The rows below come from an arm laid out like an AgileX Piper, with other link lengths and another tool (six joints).
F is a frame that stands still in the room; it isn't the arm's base.
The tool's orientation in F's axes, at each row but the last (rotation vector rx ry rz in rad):
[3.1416 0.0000 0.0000]
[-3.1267 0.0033 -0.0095]
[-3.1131 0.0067 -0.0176]
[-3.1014 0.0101 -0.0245]
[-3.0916 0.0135 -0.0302]
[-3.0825 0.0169 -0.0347]
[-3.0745 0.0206 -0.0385]
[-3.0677 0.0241 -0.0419]
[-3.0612 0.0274 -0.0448]
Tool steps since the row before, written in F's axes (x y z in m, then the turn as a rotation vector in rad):
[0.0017 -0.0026 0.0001 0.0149 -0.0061 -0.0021]
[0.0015 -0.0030 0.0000 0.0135 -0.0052 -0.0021]
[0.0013 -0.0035 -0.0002 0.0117 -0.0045 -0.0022]
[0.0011 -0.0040 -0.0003 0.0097 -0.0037 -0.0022]
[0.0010 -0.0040 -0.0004 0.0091 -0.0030 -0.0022]
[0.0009 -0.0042 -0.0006 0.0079 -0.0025 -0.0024]
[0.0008 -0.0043 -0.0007 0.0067 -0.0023 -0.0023]
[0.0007 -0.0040 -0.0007 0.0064 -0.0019 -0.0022]
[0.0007 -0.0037 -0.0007 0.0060 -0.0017 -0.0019]
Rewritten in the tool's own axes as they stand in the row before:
[0.0017 0.0026 -0.0001 0.0149 0.0061 0.0021]
[0.0015 0.0030 0.0000 0.0135 0.0052 0.0021]
[0.0013 0.0035 0.0001 0.0117 0.0045 0.0022]
[0.0011 0.0040 0.0002 0.0097 0.0037 0.0022]
[0.0010 0.0040 0.0002 0.0091 0.0030 0.0022]
[0.0009 0.0042 0.0004 0.0079 0.0026 0.0024]
[0.0008 0.0043 0.0004 0.0067 0.0024 0.0023]
[0.0007 0.0040 0.0004 0.0064 0.0020 0.0022]
[0.0008 0.0037 0.0004 0.0060 0.0017 0.0019]

